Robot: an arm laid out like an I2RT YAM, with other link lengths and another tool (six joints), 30 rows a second.
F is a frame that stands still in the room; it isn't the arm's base.
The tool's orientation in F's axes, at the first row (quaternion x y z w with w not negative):
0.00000, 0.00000, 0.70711, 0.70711
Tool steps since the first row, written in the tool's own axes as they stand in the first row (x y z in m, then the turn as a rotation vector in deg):
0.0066, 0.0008, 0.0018, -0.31, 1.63, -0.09
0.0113, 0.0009, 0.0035, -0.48, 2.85, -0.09
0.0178, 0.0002, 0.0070, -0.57, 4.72, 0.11
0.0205, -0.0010, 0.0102, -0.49, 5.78, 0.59
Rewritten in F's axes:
-0.0008, 0.0066, 0.0018, -1.63, -0.31, -0.09
-0.0009, 0.0113, 0.0035, -2.85, -0.48, -0.09
-0.0002, 0.0178, 0.0070, -4.72, -0.57, 0.11
0.0010, 0.0205, 0.0102, -5.78, -0.49, 0.59

